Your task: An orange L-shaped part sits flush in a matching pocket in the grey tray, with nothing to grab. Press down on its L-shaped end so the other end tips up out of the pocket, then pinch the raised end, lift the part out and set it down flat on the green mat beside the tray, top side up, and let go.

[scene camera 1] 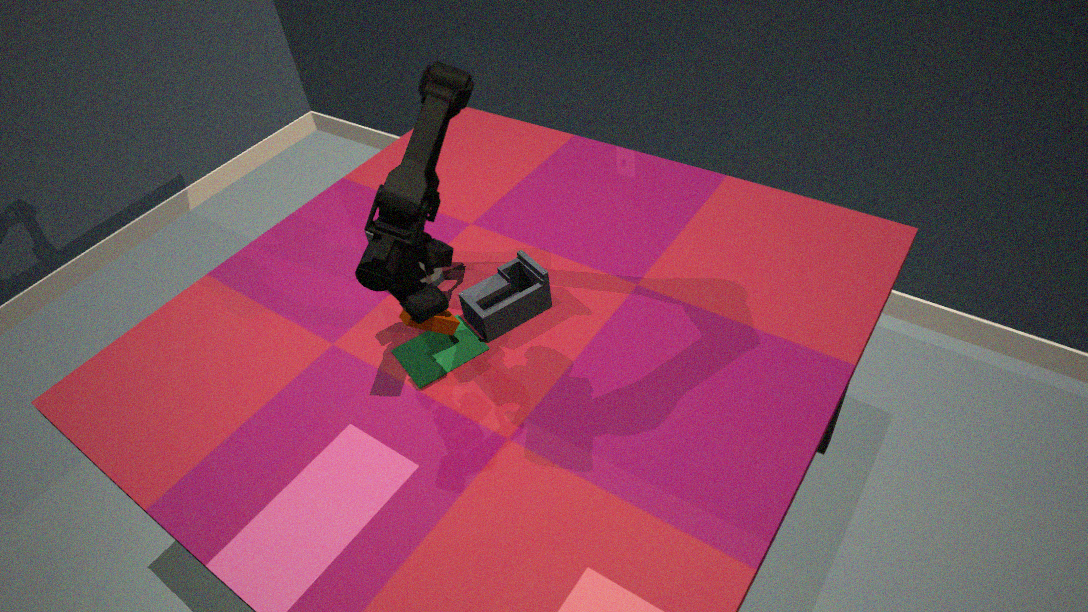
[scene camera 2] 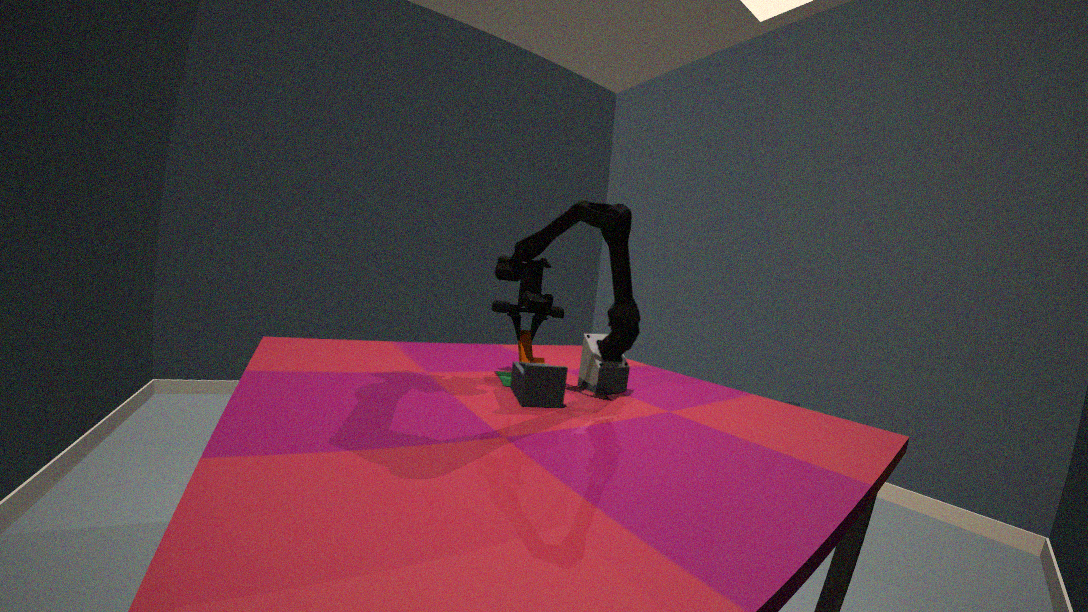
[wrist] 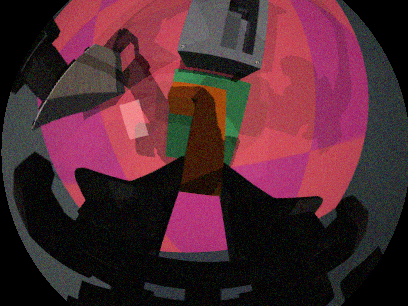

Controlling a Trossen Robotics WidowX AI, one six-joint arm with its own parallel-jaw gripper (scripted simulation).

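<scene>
A green mat (wrist: 237,94) is in sight. There is also an orange L-shaped part (scene camera 1: 445,322), which I can see in the wrist view (wrist: 203,168) too. My gripper (scene camera 1: 417,317) holds the orange L-shaped part. I find my gripper in scene camera 2 (scene camera 2: 524,341) as well, and again in the wrist view (wrist: 202,164).
</scene>
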